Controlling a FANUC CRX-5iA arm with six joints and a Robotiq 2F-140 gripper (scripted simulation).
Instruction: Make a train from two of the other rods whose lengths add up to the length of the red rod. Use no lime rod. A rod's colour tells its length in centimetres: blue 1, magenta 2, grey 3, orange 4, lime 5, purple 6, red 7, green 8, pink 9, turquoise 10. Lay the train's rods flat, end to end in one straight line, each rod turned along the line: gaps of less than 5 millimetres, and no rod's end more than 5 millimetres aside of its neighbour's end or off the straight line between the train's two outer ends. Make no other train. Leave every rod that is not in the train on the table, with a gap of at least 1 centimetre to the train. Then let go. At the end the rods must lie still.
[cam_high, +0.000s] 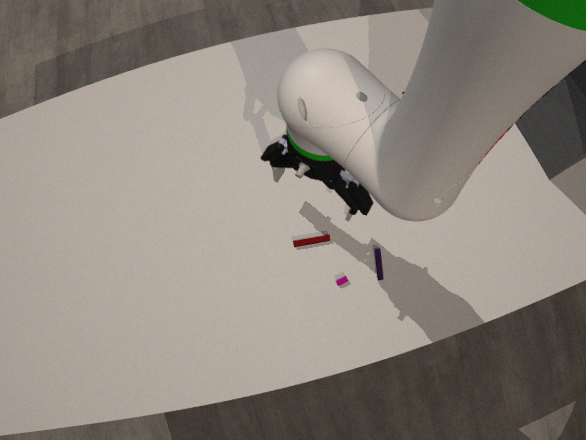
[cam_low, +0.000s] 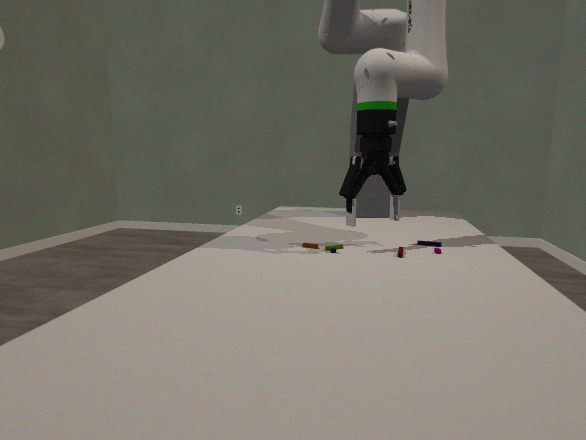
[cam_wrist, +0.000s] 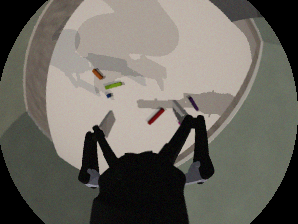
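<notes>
My gripper is now 9 cm to the left of the blue rod, 8 cm above it and 4 cm short of it. Round my hand: magenta rod: 16 cm to the left, 8 cm below, 1 cm behind; red rod: 8 cm below, 7 cm to the left, 2 cm ahead; lime rod: 10 cm to the right, 8 cm below, 1 cm ahead.
</notes>
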